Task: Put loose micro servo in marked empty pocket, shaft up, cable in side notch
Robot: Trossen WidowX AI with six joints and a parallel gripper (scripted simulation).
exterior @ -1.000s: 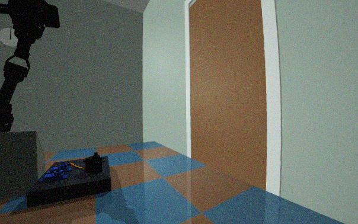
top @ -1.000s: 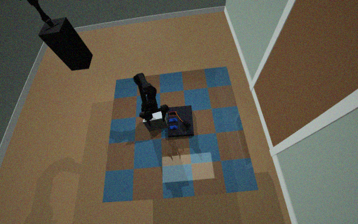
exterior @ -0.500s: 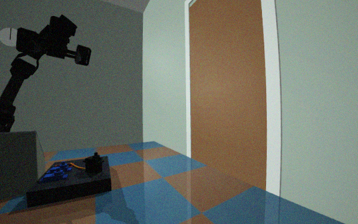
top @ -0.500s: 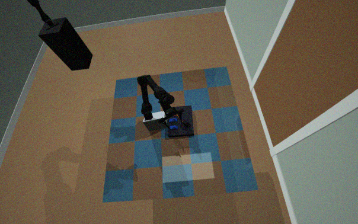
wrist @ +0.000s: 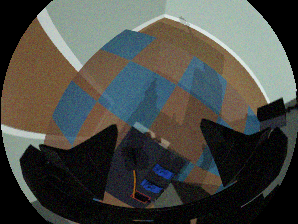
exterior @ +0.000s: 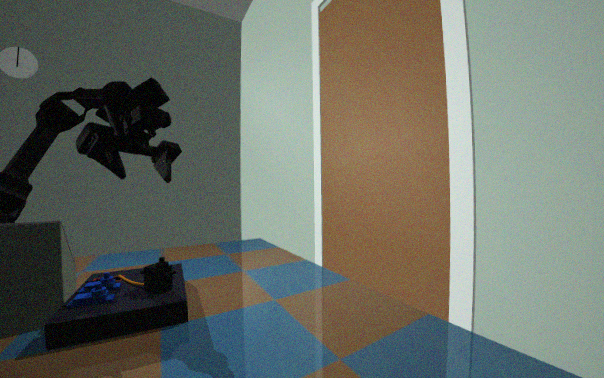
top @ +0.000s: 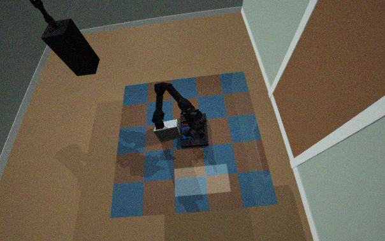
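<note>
The dark robot deck is 280 mm below my gripper tip, 170 mm to the left of it and 10 mm behind it.
</note>
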